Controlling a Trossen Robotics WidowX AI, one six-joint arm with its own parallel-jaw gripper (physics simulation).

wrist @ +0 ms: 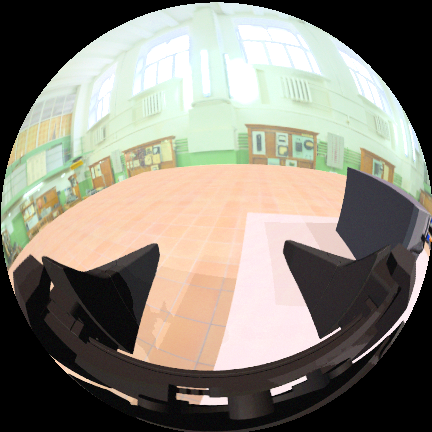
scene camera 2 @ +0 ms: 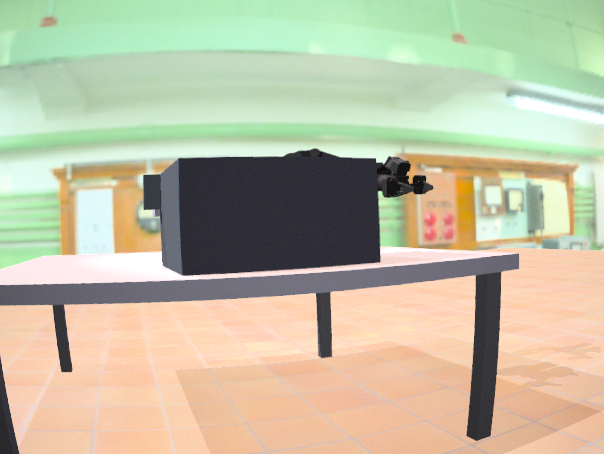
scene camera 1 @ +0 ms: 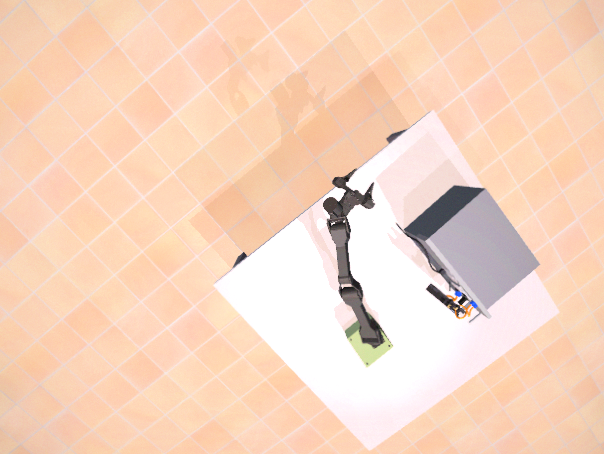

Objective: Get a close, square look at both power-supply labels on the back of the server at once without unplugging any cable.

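Where they show: gripper, fingertip midpoint: [wrist: 223,249] [scene camera 2: 423,188] [scene camera 1: 365,175]; arm's base at its link origin: [scene camera 1: 375,339].
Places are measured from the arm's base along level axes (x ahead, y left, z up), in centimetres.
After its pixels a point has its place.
Note:
The server [scene camera 1: 482,245] @[x 60.3, y 11.2, z 9.4 cm] [scene camera 2: 280,215] @[x 75.4, y 7.6, z -2.7 cm] [wrist: 375,215] @[x 56.5, y 29.5, z 0.7 cm] is a large grey and dark box on the table [scene camera 1: 300,280] @[x -11.4, y 40.2, z -13.8 cm] [scene camera 2: 250,295] @[x 85.0, y -1.6, z -17.3 cm] [wrist: 260,325] @[x 41.3, y 59.2, z -13.8 cm]. Its cabled back faces the arm's side in scene camera 1 and shows as a narrow slanted strip at the right edge of the wrist view. Black cables [scene camera 1: 430,257] @[x 43.2, y 13.1, z -5.2 cm], orange cables [scene camera 1: 461,316] @[x 35.4, y -8.4, z 11.6 cm] and blue plugs [scene camera 1: 458,294] @[x 41.9, y -4.9, z 3.3 cm] are along that back. No power-supply label can be made out. My gripper [scene camera 1: 364,177] @[x 39.0, y 64.4, z 4.9 cm] [scene camera 2: 422,188] @[x 39.0, y 64.4, z 4.9 cm] [wrist: 223,249] @[x 39.0, y 64.4, z 4.9 cm] is open and empty, above the table's edge, apart from the server.
The arm [scene camera 1: 343,260] @[x 11.6, y 46.6, z 17.3 cm] stands on a green base plate [scene camera 1: 367,357] @[x -7.9, y -3.0, z 3.0 cm]. A dark elongated piece [scene camera 1: 439,295] @[x 34.9, y 0.1, z 2.7 cm] is beside the orange cables. A dark block [scene camera 2: 151,192] @[x 46.9, y -17.6, z 4.8 cm] sticks out left of the server in scene camera 2. Tiled floor and wall cabinets show past the fingers.

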